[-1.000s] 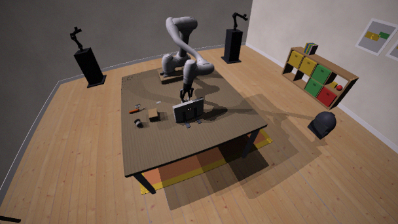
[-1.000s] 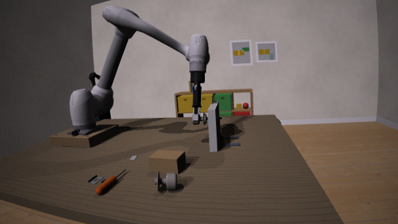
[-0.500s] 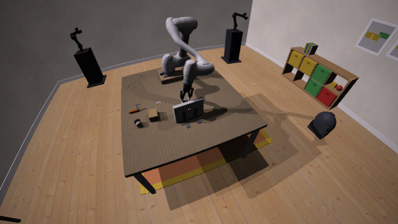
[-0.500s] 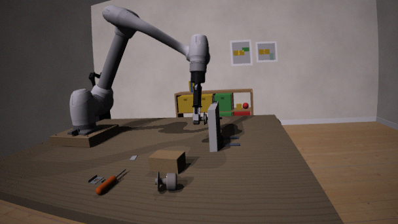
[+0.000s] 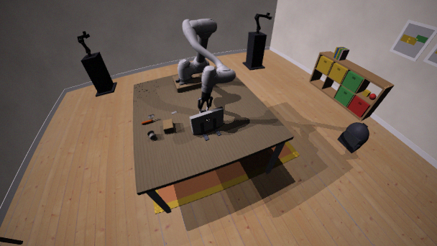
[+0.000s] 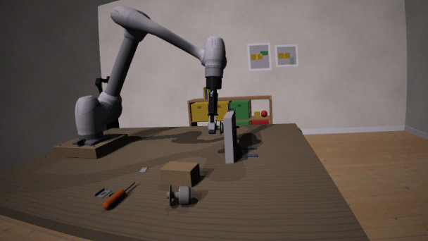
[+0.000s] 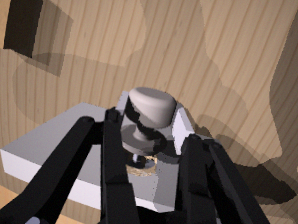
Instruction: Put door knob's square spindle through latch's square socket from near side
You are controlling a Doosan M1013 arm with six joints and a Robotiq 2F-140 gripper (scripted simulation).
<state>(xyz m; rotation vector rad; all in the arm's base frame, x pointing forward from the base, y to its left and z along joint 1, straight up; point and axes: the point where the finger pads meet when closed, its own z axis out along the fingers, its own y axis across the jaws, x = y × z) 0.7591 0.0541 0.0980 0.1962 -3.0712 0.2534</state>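
Right now the grey door panel is 80 mm ahead of my hand, 10 mm to the left of it and 40 mm below it. Round my hand: metal plate (250 mm behind, 270 mm to the right, 150 mm below); then wooden block (40 mm behind, 350 mm to the right, 120 mm below); then screwdriver (190 mm behind, 510 mm to the right, 140 mm below).
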